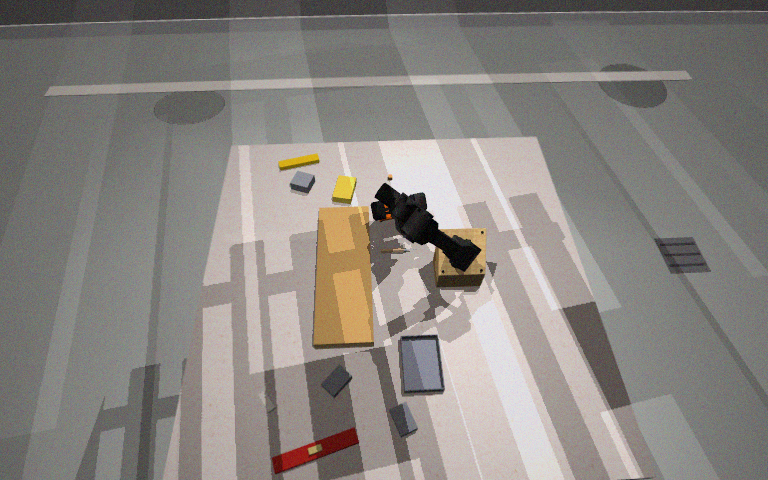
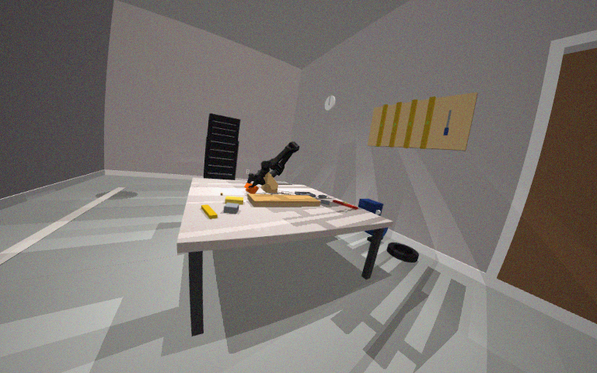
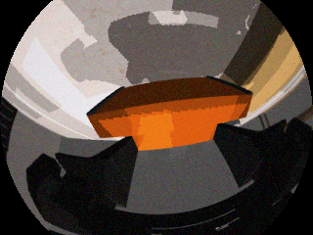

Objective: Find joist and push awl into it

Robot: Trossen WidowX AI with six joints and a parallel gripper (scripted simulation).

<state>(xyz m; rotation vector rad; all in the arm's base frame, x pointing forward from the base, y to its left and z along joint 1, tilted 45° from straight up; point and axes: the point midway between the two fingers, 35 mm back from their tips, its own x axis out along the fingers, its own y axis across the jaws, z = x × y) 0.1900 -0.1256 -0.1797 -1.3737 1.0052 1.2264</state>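
The stud finder is 10 mm to the left of my gripper tip, 10 mm below it and 10 mm ahead of it. Also, from my gripper tip: green square (30 mm ahead); then grey block (350 mm ahead, 170 mm to the right, 60 mm below); then awl (150 mm to the left, 70 mm below, 20 mm behind).
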